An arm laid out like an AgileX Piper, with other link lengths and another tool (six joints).
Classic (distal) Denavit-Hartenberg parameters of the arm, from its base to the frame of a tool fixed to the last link. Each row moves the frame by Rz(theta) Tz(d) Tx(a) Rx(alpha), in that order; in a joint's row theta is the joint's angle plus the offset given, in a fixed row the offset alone. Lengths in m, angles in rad.
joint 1: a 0  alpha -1.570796  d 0.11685  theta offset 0
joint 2: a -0.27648  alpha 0  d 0  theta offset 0.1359
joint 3: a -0.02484  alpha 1.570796  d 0  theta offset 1.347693
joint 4: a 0  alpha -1.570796  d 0.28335  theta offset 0
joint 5: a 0  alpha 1.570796  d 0  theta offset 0
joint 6: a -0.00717  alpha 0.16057  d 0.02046  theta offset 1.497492
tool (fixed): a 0  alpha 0  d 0.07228  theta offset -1.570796
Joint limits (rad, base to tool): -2.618..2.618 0..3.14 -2.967..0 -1.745..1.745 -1.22..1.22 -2.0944..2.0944
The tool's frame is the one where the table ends.
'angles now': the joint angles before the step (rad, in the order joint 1, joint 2, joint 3, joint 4, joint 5, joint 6). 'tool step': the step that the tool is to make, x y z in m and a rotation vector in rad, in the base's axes. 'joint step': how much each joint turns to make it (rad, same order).
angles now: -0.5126 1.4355 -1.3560 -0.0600 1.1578 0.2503
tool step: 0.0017 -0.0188 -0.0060 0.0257 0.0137 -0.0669
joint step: -0.0515 0.0491 -0.0318 0.0086 0.0085 0.0163
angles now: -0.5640 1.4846 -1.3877 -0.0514 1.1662 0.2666
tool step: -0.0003 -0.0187 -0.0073 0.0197 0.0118 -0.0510
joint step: -0.0509 0.0438 -0.0231 0.0098 0.0000 -0.0001
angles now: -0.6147 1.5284 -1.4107 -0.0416 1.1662 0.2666
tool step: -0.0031 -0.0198 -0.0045 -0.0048 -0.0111 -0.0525
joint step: -0.0535 0.0312 -0.0178 0.0028 -0.0252 -0.0001
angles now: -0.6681 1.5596 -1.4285 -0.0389 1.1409 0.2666
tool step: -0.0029 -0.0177 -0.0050 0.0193 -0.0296 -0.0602
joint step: -0.0529 0.0308 -0.0174 0.0312 -0.0237 0.0068
